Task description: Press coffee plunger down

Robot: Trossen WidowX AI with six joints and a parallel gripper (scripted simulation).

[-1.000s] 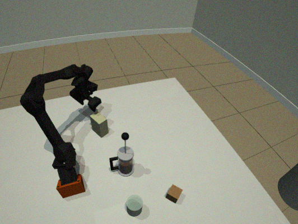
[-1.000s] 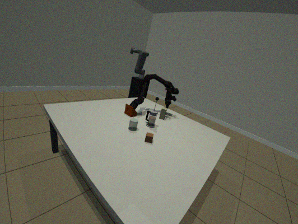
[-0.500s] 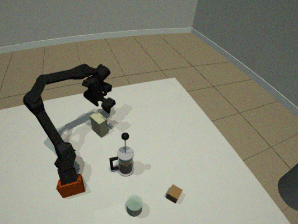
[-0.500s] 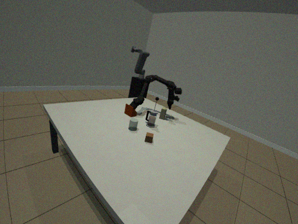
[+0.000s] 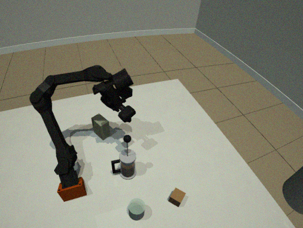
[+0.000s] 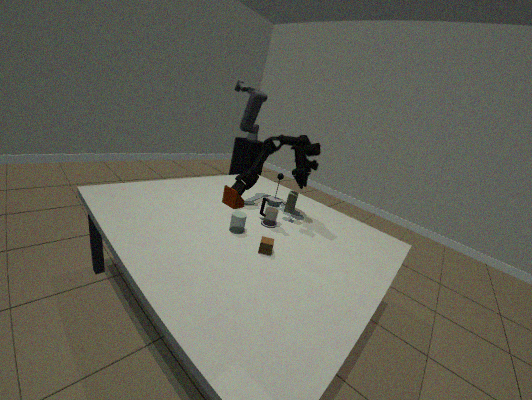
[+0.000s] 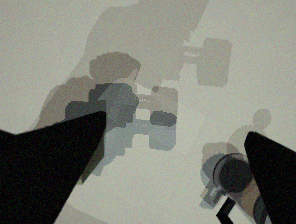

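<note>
Right now my gripper tip is 7 cm past the coffee press, 17 cm to the left of it and 7 cm above it.
</note>
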